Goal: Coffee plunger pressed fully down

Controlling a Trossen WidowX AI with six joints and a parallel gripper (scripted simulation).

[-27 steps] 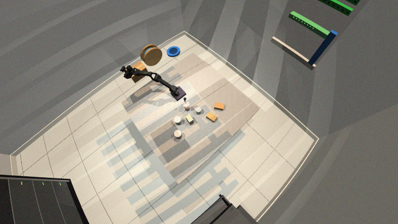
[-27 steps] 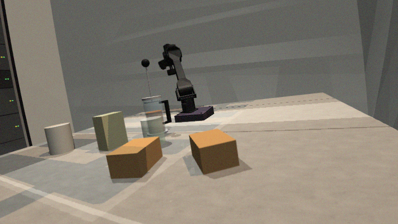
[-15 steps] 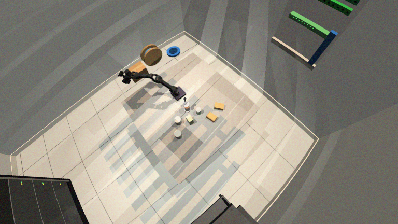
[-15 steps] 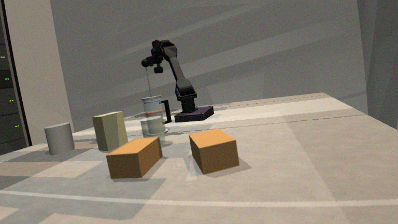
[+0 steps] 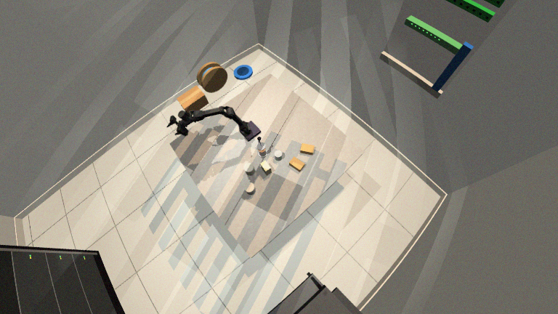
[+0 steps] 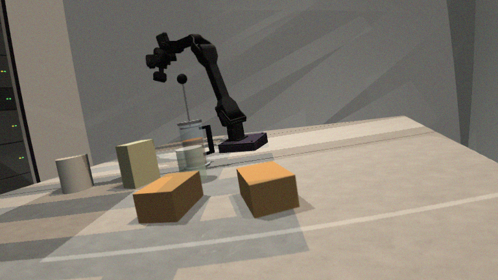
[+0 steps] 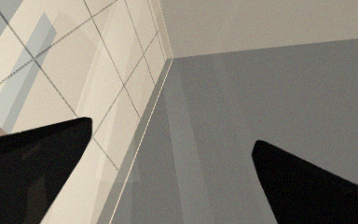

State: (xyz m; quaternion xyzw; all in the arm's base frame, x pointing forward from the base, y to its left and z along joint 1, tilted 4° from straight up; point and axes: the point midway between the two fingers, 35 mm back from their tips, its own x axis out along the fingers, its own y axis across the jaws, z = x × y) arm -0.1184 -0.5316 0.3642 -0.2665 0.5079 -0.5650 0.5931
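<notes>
My gripper tip is 58 cm to the right of the coffee press, 33 cm short of it and 28 cm above it. From my gripper tip the other things lie so: pale green cylinder 67 cm to the left, 45 cm ahead, 37 cm below.
</notes>
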